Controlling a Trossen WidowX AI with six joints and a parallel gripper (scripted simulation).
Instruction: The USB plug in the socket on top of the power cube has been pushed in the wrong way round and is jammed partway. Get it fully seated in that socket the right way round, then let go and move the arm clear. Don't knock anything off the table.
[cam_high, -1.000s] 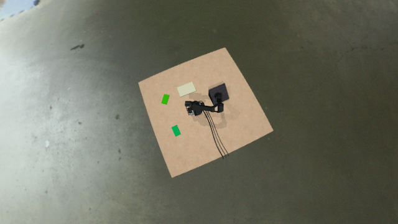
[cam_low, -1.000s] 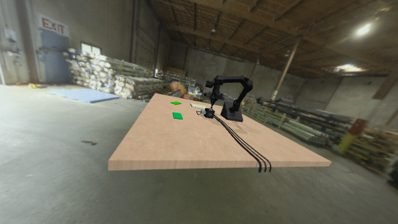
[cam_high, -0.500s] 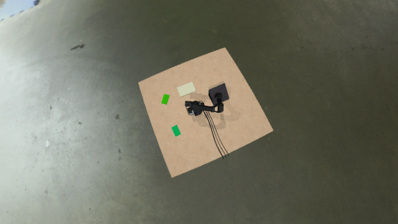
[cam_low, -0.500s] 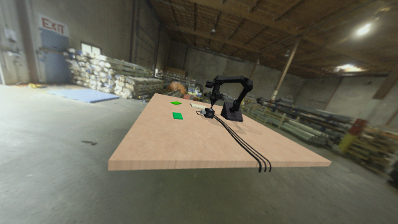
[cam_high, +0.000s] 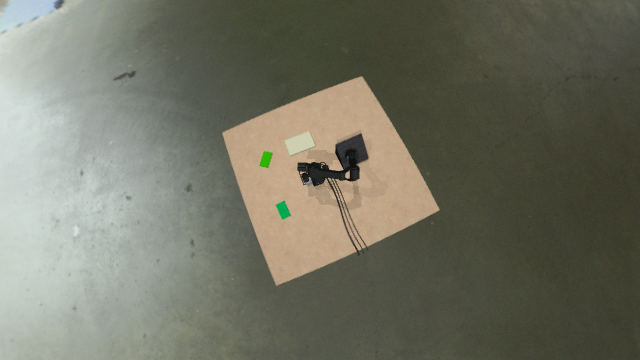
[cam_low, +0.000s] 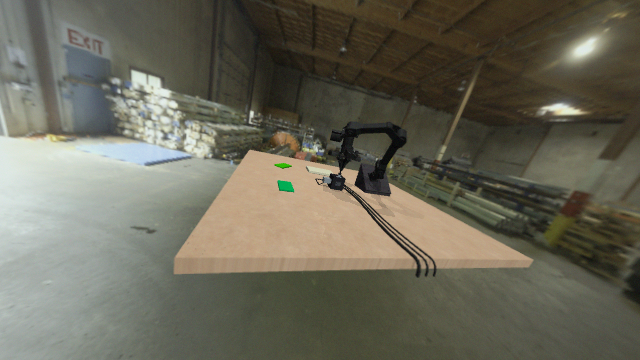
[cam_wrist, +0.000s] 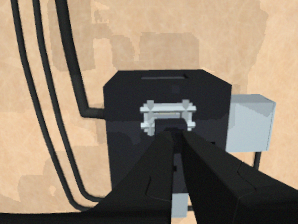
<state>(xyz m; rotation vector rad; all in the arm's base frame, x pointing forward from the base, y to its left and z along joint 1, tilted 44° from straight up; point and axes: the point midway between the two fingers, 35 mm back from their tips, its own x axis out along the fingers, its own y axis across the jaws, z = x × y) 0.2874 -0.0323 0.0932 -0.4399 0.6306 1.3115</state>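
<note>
Now: the USB plug 20 mm below my gripper tip. Also, from my gripper tip: cream card 340 mm to the right, 110 mm below, 40 mm behind; then USB socket 50 mm below.
</note>
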